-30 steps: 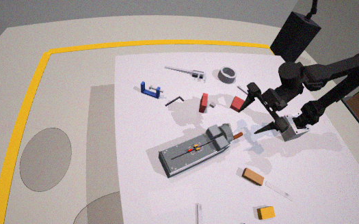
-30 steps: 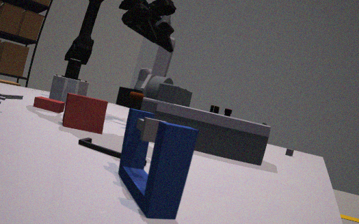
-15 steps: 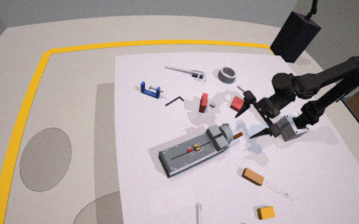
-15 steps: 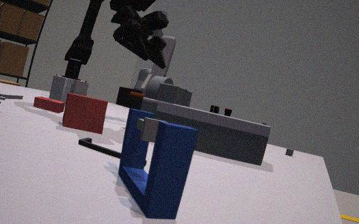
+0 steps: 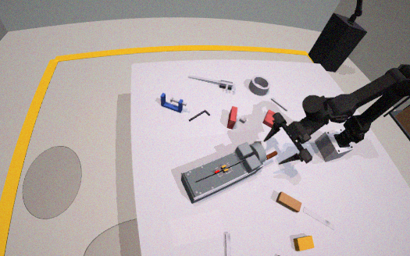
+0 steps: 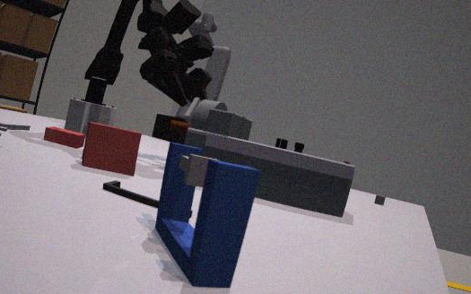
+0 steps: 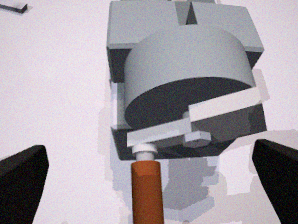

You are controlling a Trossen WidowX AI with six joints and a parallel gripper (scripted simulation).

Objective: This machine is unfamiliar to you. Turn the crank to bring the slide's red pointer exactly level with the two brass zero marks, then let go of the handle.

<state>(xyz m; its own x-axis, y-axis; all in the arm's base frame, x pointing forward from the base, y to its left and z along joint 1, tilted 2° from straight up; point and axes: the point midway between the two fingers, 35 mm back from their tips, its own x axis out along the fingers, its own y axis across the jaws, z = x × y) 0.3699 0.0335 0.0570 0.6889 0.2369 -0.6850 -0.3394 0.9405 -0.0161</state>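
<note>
Right now the crank handle is 2 cm behind my gripper tip, 1 cm to the right of it and 4 cm below it. From my gripper tip the other things lie so: tan block (7 cm behind, 16 cm to the left, 10 cm below); then red pointer (19 cm ahead, 4 cm to the left, 3 cm below); then black hex key (19 cm ahead, 24 cm to the right, 11 cm below).
</note>
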